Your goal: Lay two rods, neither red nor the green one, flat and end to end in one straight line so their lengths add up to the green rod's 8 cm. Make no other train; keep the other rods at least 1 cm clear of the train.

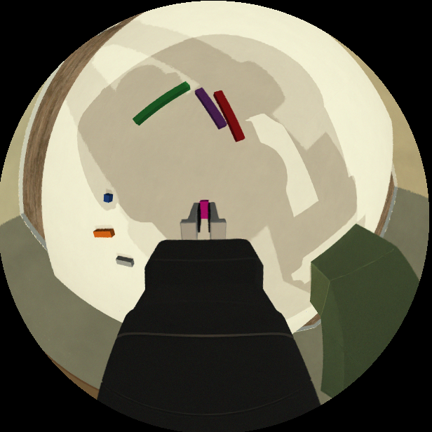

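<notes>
My gripper (204, 211) is shut on a magenta rod (204, 209), whose end shows between the fingertips. A purple rod (210, 108) lies slantwise ahead of the gripper. Its near end is against or very close to the side of the red rod (229, 116); I cannot tell whether they touch. The green rod (161, 103) lies to their left, slanted the other way, its upper right end a little apart from the purple rod's far end. How high the magenta rod is above the table is hard to tell.
At the left lie a small blue block (108, 198), a short orange rod (104, 233) and a short grey rod (125, 261). A wooden edge (42, 135) runs along the left. A large dark green shape (367, 285) stands at the lower right. Shadows cross the pale surface.
</notes>
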